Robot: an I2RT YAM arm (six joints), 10 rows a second.
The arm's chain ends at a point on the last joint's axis. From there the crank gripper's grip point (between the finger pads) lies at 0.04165 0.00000 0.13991 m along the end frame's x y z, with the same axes.
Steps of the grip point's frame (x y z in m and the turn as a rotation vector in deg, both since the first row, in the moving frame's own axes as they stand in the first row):
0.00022 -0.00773 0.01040 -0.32 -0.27 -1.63
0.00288 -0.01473 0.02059 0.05 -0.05 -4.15
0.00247 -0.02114 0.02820 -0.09 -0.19 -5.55
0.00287 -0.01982 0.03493 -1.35 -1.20 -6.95
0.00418 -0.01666 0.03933 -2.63 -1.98 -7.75
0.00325 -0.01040 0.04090 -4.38 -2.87 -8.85
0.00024 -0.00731 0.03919 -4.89 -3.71 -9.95
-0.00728 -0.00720 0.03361 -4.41 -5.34 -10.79
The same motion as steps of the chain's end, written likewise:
0.00089 -0.00734 0.01020 -0.32 -0.27 -1.63
0.00312 -0.01160 0.02056 0.05 -0.05 -4.15
0.00312 -0.01735 0.02806 -0.09 -0.19 -5.55
0.00591 -0.01826 0.03407 -1.35 -1.20 -6.95
0.00897 -0.01781 0.03800 -2.63 -1.98 -7.75
0.00994 -0.01526 0.03916 -4.38 -2.87 -8.85
0.00892 -0.01288 0.03700 -4.89 -3.71 -9.95
0.00556 -0.01147 0.03048 -4.41 -5.34 -10.79

